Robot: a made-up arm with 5 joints.
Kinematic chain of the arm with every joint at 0, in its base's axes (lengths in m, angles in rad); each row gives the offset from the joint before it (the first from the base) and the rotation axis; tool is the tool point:
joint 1: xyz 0 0 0.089 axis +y
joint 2: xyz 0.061 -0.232 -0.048 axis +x
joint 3: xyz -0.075 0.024 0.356 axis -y
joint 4: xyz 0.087 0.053 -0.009 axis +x
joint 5: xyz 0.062 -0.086 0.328 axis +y
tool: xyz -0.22 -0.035 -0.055
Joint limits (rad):
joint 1: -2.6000..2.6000
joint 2: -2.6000..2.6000
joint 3: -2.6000..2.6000
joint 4: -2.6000..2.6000
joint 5: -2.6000..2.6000
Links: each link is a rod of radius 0.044 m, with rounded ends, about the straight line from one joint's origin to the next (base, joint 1, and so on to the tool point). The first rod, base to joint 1, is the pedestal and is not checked.
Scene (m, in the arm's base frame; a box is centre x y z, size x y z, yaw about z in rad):
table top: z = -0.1
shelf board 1: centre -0.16 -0.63 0.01 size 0.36 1 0.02 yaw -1.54
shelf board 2: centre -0.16 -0.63 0.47 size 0.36 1 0.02 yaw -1.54
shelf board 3: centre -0.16 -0.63 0.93 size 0.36 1 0.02 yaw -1.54
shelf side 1: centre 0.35 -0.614 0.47 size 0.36 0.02 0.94 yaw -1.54
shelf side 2: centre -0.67 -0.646 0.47 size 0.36 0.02 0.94 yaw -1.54
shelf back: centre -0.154 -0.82 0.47 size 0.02 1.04 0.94 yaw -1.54
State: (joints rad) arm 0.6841 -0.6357 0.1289 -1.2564 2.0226
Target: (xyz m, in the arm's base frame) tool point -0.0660 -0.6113 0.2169
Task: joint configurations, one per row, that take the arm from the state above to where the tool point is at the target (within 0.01 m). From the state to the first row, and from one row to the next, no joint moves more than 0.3 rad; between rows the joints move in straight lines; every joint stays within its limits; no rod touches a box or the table.
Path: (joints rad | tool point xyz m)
1: 0.5338 -0.6963 0.0644 -0.9609 1.7740 | 0.2113 0.6178 0.2519
2: 0.3835 -0.7569 -0.0001 -0.6654 1.5254 | 0.1966 0.5836 0.3889
3: 0.2332 -0.8175 -0.0646 -0.3699 1.2768 | 0.1522 0.5109 0.5038
4: 0.0829 -0.8781 -0.1292 -0.0743 1.0282 | 0.0779 0.4097 0.5784
5: -0.0674 -0.9388 -0.1937 0.2212 0.7795 | -0.0172 0.2951 0.5984
6: -0.2177 -0.9994 -0.2582 0.5167 0.5309 | -0.1149 0.1834 0.5581
7: -0.1500 -0.8920 -0.2064 0.8129 0.4499 | -0.1267 0.0044 0.5753
8: -0.0824 -0.7847 -0.1547 1.1091 0.3688 | -0.1195 -0.1526 0.5306
9: -0.0147 -0.6774 -0.1029 1.4054 0.2878 | -0.1038 -0.2643 0.4397
10: 0.0530 -0.5701 -0.0512 1.7016 0.2067 | -0.0878 -0.3181 0.3264
11: 0.1206 -0.4627 0.0006 1.9978 0.1257 | -0.0752 -0.3134 0.2169
12: 0.0870 -0.2904 -0.0347 1.8819 0.3677 | -0.0859 -0.4112 0.2338
13: 0.0533 -0.1180 -0.0699 1.7661 0.6097 | -0.0836 -0.5124 0.2338
14: 0.0197 0.0544 -0.1051 1.6502 0.8516 | -0.0660 -0.6113 0.2169

